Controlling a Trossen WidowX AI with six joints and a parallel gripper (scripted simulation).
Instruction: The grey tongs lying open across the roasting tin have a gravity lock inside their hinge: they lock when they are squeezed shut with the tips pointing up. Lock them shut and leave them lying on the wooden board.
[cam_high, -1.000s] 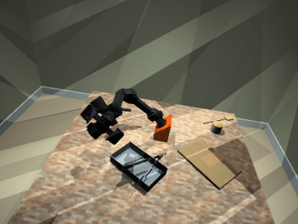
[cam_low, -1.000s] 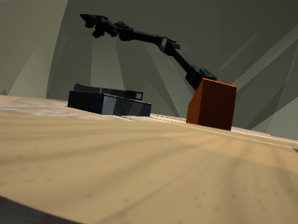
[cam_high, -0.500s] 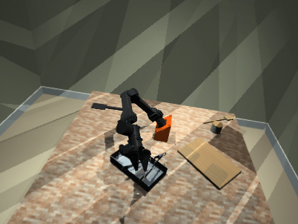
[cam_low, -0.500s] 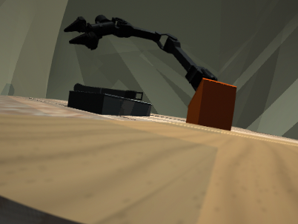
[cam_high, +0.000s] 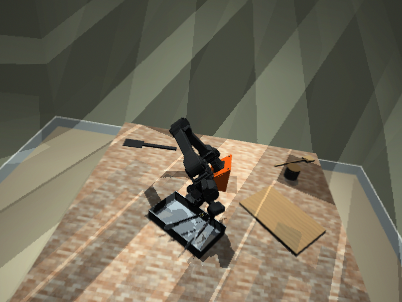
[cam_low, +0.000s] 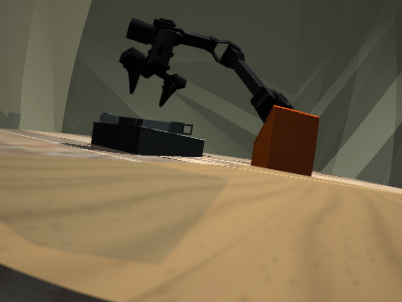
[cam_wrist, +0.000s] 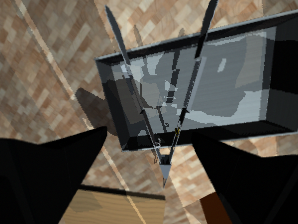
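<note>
Right now the roasting tin is 100 mm below my gripper tip, 70 mm to the right of it and 30 mm behind it. Also, from my gripper tip: dark long-handled tool: 590 mm behind, 390 mm to the right, 130 mm below; then wooden board: 380 mm to the left, 170 mm behind, 120 mm below.
</note>
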